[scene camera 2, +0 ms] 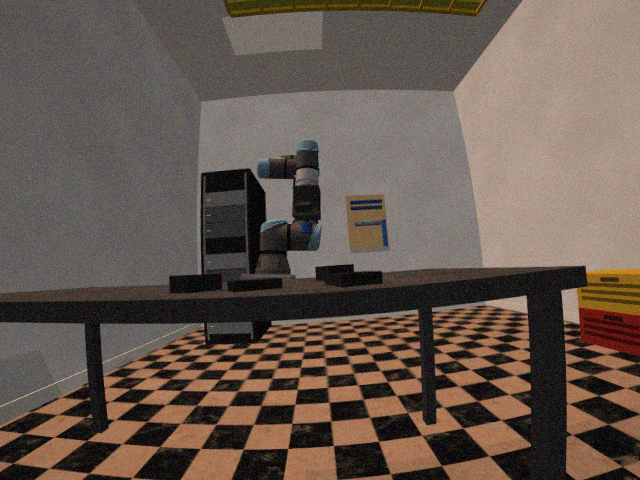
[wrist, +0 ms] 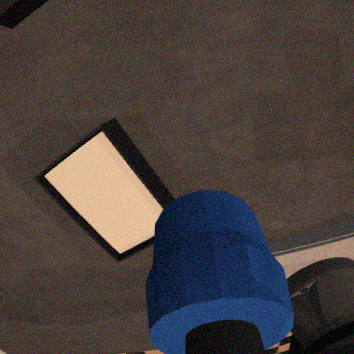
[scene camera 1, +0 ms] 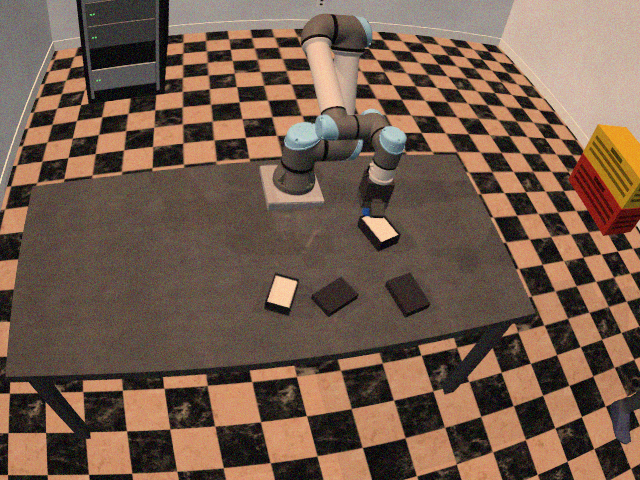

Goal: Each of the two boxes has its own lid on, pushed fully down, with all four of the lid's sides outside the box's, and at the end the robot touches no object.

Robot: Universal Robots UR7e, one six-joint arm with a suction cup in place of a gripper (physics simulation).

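Frame: origin at the arm's base, x back, y right, z up, level; metres.
Seen in the pictures: hand at its tool point: (scene camera 2: 306, 232) (wrist: 205, 234) (scene camera 1: 367, 212); arm's base at its link origin: (scene camera 2: 272, 274) (wrist: 316, 288) (scene camera 1: 293, 180).
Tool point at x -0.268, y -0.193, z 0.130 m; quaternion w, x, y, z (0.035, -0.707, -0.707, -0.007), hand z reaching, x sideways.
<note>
Offsets run from my tool point to a thing's top centre. "*": to the spot under its first point. Level surfaces: height alone.
One black-walled box with a pale face inside its rim {* dx +0.031, dy -0.079, dz -0.117 m} (scene camera 1: 381, 229) (scene camera 2: 334, 269) (wrist: 100, 192) stands at the back right of the table, without a lid on it. A second such box {dx -0.204, dy +0.270, dz -0.114 m} (scene camera 1: 282, 292) (scene camera 2: 195, 283) stands at the front left. A flat dark lid {dx -0.210, dy +0.108, dz -0.133 m} (scene camera 1: 334, 296) (scene camera 2: 254, 284) lies to the right of that box, and another dark lid {dx -0.215, dy -0.126, dz -0.130 m} (scene camera 1: 407, 293) (scene camera 2: 359, 278) lies further right. My gripper (scene camera 1: 366, 212) (scene camera 2: 306, 227) (wrist: 215, 240), a blue suction cup, is open and holds nothing. It hangs well above the table, near the back box, and hides one corner of it in the wrist view.
The arm's pale base plate (scene camera 1: 292, 202) is at the table's back edge. The dark table {dz -0.158 m} (scene camera 1: 129, 268) (scene camera 2: 454, 281) bears all four parts. A server rack (scene camera 1: 161, 46) (scene camera 2: 256, 222) and yellow and red crates (scene camera 1: 604, 178) (scene camera 2: 612, 310) stand beyond it. A person's foot (scene camera 1: 622, 423) shows at lower right.
</note>
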